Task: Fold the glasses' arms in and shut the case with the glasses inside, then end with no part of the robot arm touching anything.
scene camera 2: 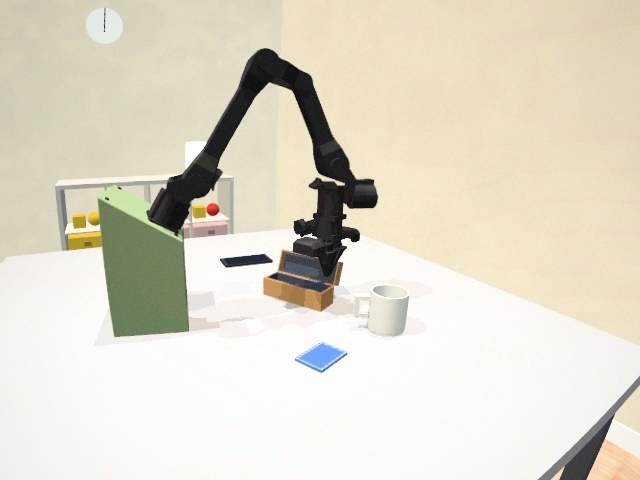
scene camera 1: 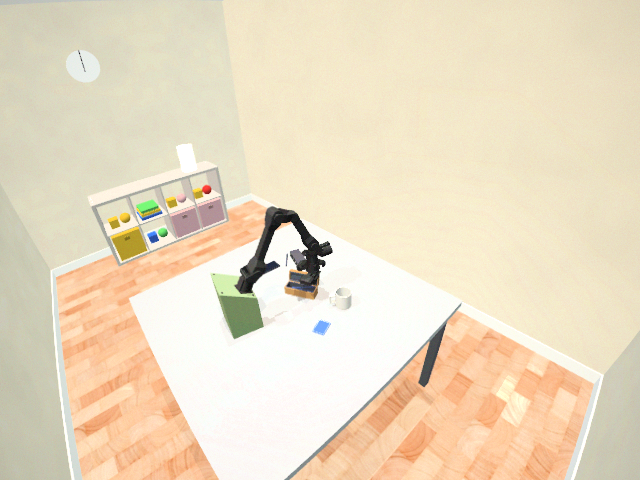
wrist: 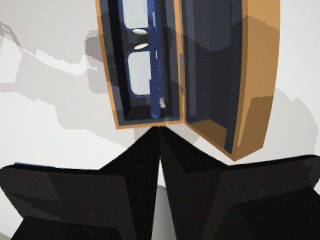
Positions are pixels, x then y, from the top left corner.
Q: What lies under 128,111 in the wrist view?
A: A wooden glasses case.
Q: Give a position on a white mug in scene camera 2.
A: At 387,316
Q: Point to a wooden glasses case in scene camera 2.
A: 282,286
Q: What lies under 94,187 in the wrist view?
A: My gripper.
